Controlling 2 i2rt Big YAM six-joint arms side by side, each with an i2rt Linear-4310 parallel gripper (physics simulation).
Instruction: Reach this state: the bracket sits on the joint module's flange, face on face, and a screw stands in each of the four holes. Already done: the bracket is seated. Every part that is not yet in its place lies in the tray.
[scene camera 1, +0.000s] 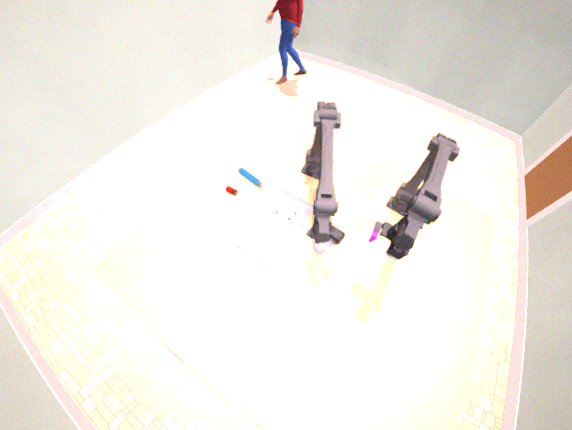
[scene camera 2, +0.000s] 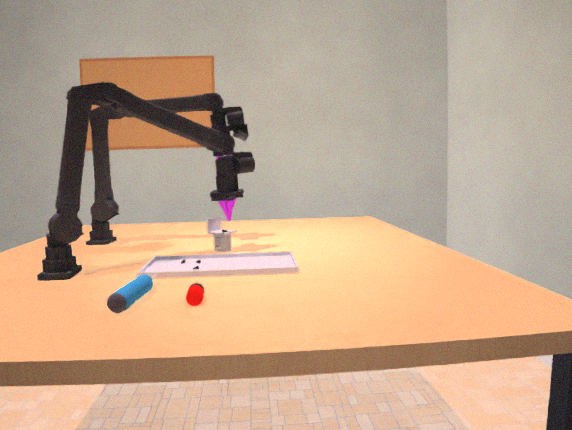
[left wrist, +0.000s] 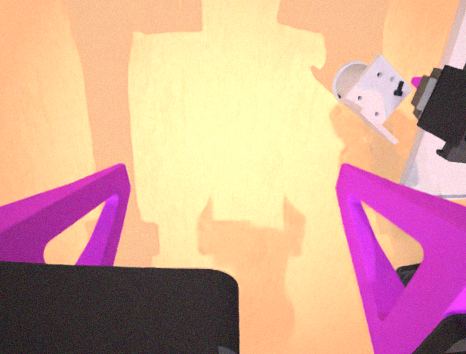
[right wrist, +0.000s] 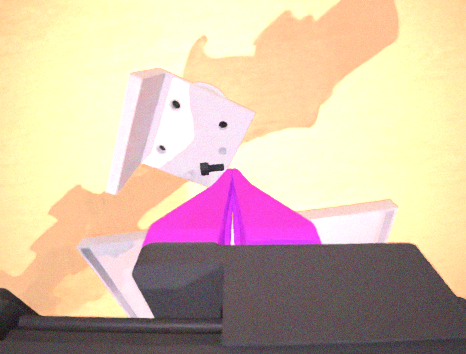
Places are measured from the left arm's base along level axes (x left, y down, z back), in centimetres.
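Pixels of known places: left gripper, fingertip midpoint: (scene camera 1: 380, 247) (left wrist: 233, 175); right gripper, fingertip midpoint: (scene camera 2: 229, 220) (left wrist: 415, 80) (right wrist: 232, 177); left arm's base, origin of the base link: (scene camera 1: 397, 206) (scene camera 2: 101, 242); right arm's base, origin of the base link: (scene camera 1: 311, 171) (scene camera 2: 60, 275).
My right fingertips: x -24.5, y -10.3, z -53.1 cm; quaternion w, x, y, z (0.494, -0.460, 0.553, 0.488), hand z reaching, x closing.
Note:
For each thing: its middle in the pictures, then the offset to it from my right fingertips. Level surfaces: height alone.
- white bracket, body centre: (right wrist: 187, 146) (left wrist: 385, 98) (scene camera 2: 221, 226) (scene camera 1: 322, 241) dz +2.8, dx +1.5, dy +2.1 cm
- joint module, body centre: (right wrist: 196, 124) (left wrist: 364, 88) (scene camera 2: 222, 241) dz +2.8, dx +1.5, dy +7.1 cm
- black screw, body centre: (right wrist: 212, 168) (left wrist: 399, 88) dz +1.5, dx -0.9, dy +3.3 cm
- tray, body centre: (right wrist: 241, 276) (scene camera 2: 221, 263) (scene camera 1: 276, 224) dz +0.5, dx -23.5, dy +9.5 cm
- blue cylinder, body centre: (scene camera 2: 137, 288) (scene camera 1: 253, 179) dz +15.6, dx -52.1, dy +8.3 cm
- red cylinder, body centre: (scene camera 2: 196, 291) (scene camera 1: 234, 192) dz +2.3, dx -54.7, dy +8.6 cm
- table, its level: dy +10.3 cm
The white bracket (scene camera 2: 214, 226) (left wrist: 372, 95) (right wrist: 207, 112) sits on the joint module (scene camera 2: 222, 243) (left wrist: 346, 79). A black screw (left wrist: 398, 89) (right wrist: 212, 168) lies on its side on the bracket's face, over the fourth hole's place; the other three holes show without screws. Several dark screws (scene camera 2: 196, 267) lie in the tray (scene camera 2: 220, 273) (left wrist: 451, 37) (right wrist: 350, 206). My right gripper (scene camera 2: 229, 219) (right wrist: 232, 177) is shut and empty, its tips above the bracket's edge beside the screw's shank end; contact cannot be told. My left gripper (left wrist: 233, 175) is open and empty, high above the table.
A blue cylinder (scene camera 1: 250, 177) (scene camera 2: 131, 294) and a red cylinder (scene camera 1: 231, 191) (scene camera 2: 195, 294) lie on the table (scene camera 2: 375, 310) beyond the tray's side. The two arms stand close together. A person (scene camera 1: 290, 40) stands in the background of scene camera 1.

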